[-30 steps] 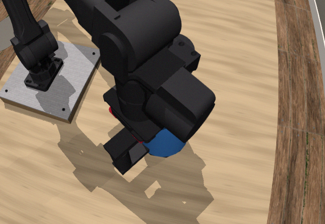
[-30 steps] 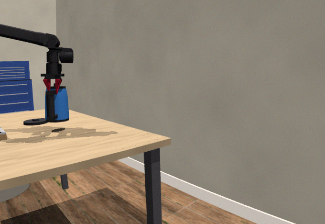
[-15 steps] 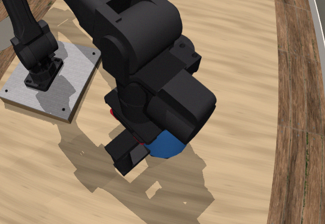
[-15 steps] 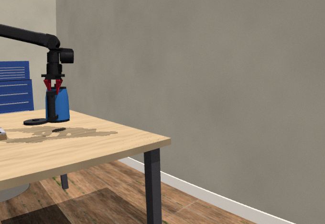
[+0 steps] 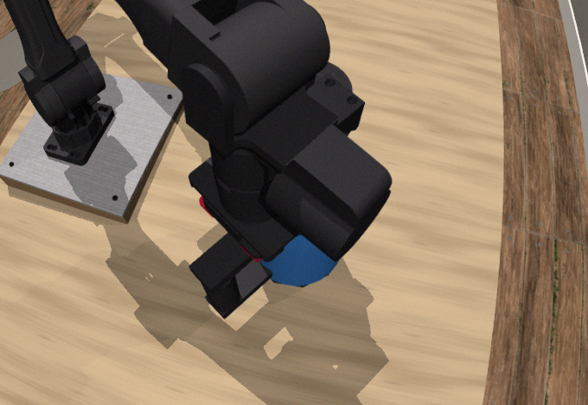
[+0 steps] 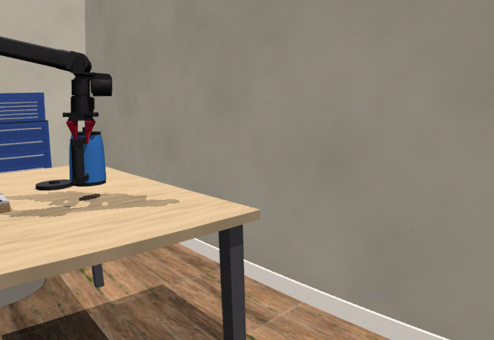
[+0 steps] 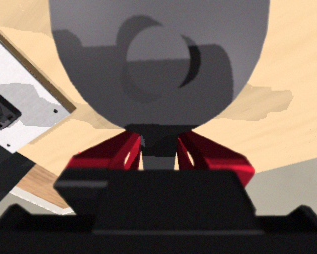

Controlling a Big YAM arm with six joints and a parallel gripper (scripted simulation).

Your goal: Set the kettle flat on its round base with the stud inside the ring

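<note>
The blue kettle lies 1 cm ahead of my hand, 3 cm to the left of it and 5 cm below it. The rest, counted from my hand: black round base: 2 cm behind, 36 cm to the left, 19 cm below.
</note>
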